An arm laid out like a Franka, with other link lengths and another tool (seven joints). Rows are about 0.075 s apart.
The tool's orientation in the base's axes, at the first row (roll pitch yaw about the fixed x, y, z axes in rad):
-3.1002, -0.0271, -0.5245
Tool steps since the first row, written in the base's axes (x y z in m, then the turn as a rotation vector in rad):
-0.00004, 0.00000, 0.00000, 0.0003, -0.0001, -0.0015
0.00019, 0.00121, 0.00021, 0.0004, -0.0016, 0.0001
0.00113, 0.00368, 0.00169, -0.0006, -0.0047, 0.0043
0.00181, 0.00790, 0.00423, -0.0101, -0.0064, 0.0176
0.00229, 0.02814, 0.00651, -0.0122, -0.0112, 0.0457
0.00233, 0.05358, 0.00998, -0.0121, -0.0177, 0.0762
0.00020, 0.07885, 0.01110, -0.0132, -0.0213, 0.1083
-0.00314, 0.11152, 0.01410, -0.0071, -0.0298, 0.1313
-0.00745, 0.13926, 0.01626, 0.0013, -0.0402, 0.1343
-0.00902, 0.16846, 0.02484, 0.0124, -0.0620, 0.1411
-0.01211, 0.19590, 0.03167, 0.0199, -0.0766, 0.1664
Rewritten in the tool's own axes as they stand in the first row. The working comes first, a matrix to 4 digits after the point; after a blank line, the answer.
The tool's axes in the first row as the columns of a matrix, in the base's axes (used below as rounded here):
0.8653, -0.4994, 0.0442
-0.5006, -0.8654, 0.0223
0.0271, -0.0414, -0.9988

-0.00003, 0.00002, 0.00000, 0.0003, 0.0000, 0.0015
-0.00044, -0.00115, -0.00017, 0.0011, 0.0012, -0.0001
-0.00082, -0.00382, -0.00156, 0.0020, 0.0042, -0.0044
-0.00227, -0.00792, -0.00397, -0.0051, 0.0099, -0.0182
-0.01193, -0.02577, -0.00577, -0.0037, 0.0139, -0.0464
-0.02454, -0.04794, -0.00867, 0.0005, 0.0182, -0.0770
-0.03900, -0.06880, -0.00932, 0.0022, 0.0205, -0.1092
-0.05816, -0.09553, -0.01173, 0.0123, 0.0239, -0.1321
-0.07572, -0.11747, -0.01346, 0.0249, 0.0286, -0.1350
-0.09146, -0.14231, -0.02145, 0.0456, 0.0416, -0.1418
-0.10769, -0.16480, -0.02780, 0.0601, 0.0495, -0.1670

